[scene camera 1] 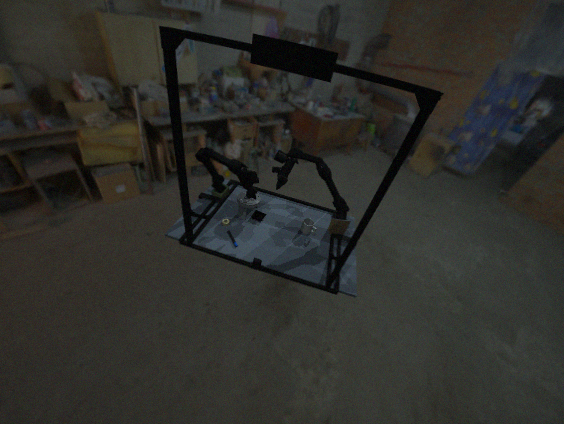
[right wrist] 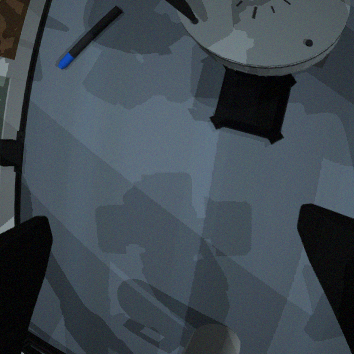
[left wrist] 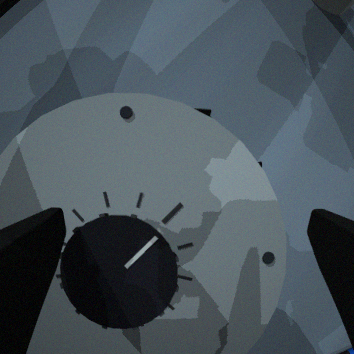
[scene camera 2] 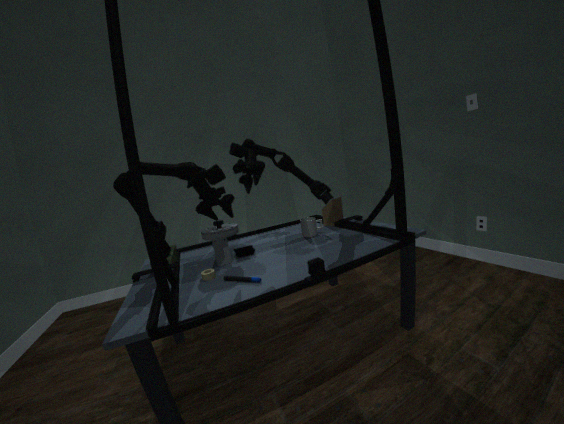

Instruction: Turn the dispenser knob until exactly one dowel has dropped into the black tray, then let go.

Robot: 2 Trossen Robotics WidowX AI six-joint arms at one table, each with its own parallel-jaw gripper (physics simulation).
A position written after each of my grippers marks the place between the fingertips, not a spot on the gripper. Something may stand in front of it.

Note:
My left gripper (scene camera 2: 225,218) is open, holding nothing. My right gripper (right wrist: 175,224) is open and holds nothing. A blue-capped marker (right wrist: 106,19) rests on the table. I also see a dispenser (left wrist: 175,167).
My left gripper is seen too in the left wrist view (left wrist: 190,222). The dispenser shows as well in the right wrist view (right wrist: 264,45).

